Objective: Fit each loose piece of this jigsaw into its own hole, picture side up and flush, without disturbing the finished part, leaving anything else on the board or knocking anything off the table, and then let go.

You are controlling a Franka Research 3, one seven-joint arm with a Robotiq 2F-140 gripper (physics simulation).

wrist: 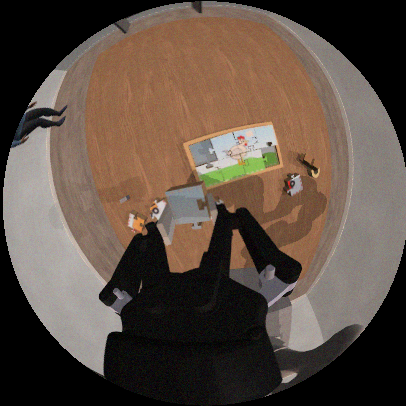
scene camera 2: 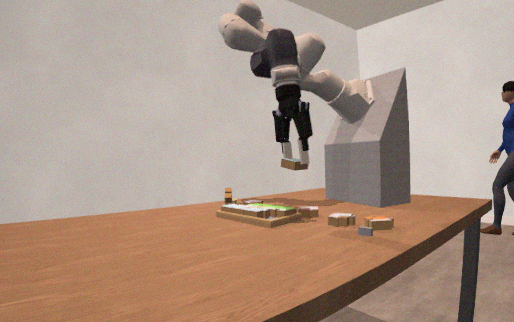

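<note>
My gripper is shut on a grey-blue jigsaw piece, held high above the table, its grey-blue face up. The jigsaw board lies beyond it in the wrist view, with a hen picture in its finished part. A grey recess shows at its upper left corner, and a darker area at its right end. I cannot tell how deep that area is. The fingers and the held piece hide some of the table in the wrist view.
Loose picture pieces lie around the board: an orange and white one, a white one, one near the board, and a red and grey one. A brown upright object and a small grey block also show.
</note>
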